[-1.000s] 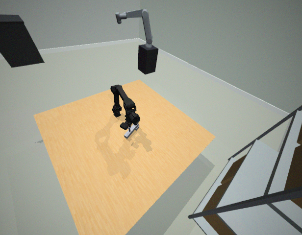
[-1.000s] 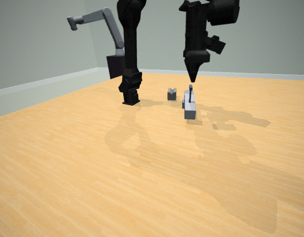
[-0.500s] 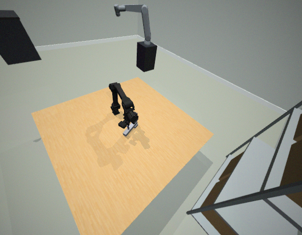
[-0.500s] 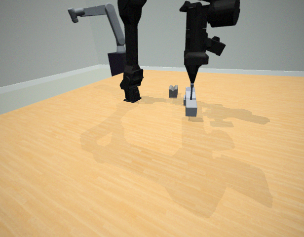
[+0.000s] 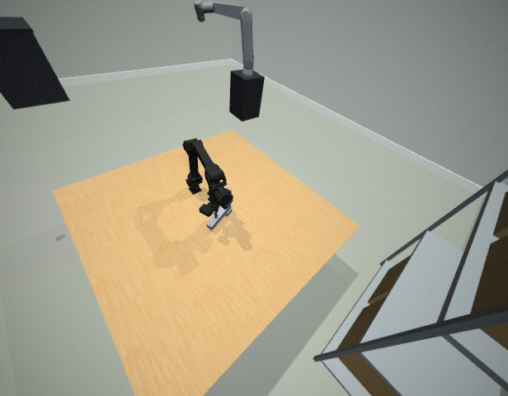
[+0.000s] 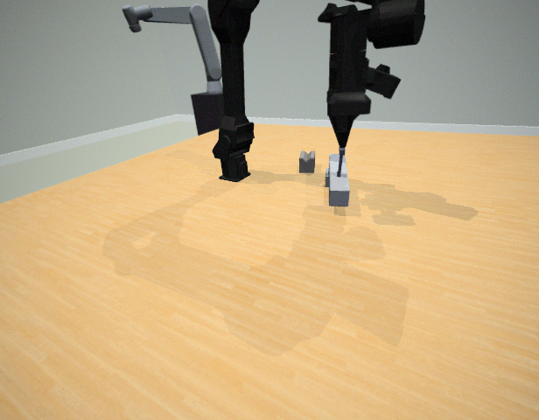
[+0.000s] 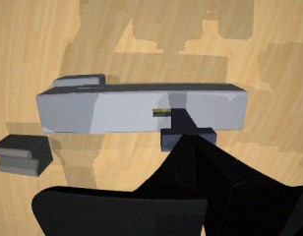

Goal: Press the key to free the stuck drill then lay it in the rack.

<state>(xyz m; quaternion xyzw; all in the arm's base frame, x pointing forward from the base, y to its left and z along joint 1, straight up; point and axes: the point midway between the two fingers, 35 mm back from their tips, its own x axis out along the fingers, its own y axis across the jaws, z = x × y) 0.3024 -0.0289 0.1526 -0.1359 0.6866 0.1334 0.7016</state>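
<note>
My gripper tip is 30 mm above the dark key. From my gripper tip the other things lie so: rack 150 mm behind, 160 mm to the left, 100 mm below; then drill 20 mm behind, 50 mm to the left, 70 mm below; then light grey block 20 mm behind, 40 mm to the left, 80 mm below.
</note>
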